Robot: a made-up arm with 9 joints. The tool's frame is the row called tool.
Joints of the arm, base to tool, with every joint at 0 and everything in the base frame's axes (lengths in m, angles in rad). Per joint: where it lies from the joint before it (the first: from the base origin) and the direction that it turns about. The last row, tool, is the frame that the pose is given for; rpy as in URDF.
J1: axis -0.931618 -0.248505 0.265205 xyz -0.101 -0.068 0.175
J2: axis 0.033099 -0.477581 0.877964 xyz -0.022 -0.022 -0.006
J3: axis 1 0 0 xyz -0.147 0.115 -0.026
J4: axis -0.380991 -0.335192 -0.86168 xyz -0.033 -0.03 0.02
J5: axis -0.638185 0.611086 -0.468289 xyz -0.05 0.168 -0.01
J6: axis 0 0 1 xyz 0.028 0.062 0.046
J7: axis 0 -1 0 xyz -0.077 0.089 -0.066
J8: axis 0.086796 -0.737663 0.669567 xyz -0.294 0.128 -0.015
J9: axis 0.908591 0.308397 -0.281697 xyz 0.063 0 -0.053
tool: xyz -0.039 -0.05 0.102 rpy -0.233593 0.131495 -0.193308
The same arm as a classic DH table. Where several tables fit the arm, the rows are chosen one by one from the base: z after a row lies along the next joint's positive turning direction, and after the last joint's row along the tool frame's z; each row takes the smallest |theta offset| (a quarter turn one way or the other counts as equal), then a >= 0, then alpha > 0; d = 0 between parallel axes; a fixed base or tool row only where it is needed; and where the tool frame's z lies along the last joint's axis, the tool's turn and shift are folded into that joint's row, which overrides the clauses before.
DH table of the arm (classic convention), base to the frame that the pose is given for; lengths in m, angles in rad. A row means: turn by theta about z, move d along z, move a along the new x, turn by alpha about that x. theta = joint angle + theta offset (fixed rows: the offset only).
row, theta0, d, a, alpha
base (fixed), -1.3101, 0.1433, 0.0397, 1.3024
J1, -0.5192, 0.1449, 0.0199, -1.2443
J2, -0.0968, -0.0815, -0.0886, -1.5377
J3, -0.8692, -0.1806, 0.0352, -1.9617
J4, 0.9686, -0.1204, -0.0365, -1.1132
J5, -0.5987, 0.2144, -0.0641, -2.0581
J6, -0.8071, -0.008, 0.077, -1.5708
J7, -0.1289, -0.1595, 0.2896, 0.7412
J8, -1.4769, -0.0844, -0.0392, 1.9148
J9, -1.0194, -0.0053, -0.0459, -1.6259
tool (fixed), -2.0995, 0.0775, 0, 0

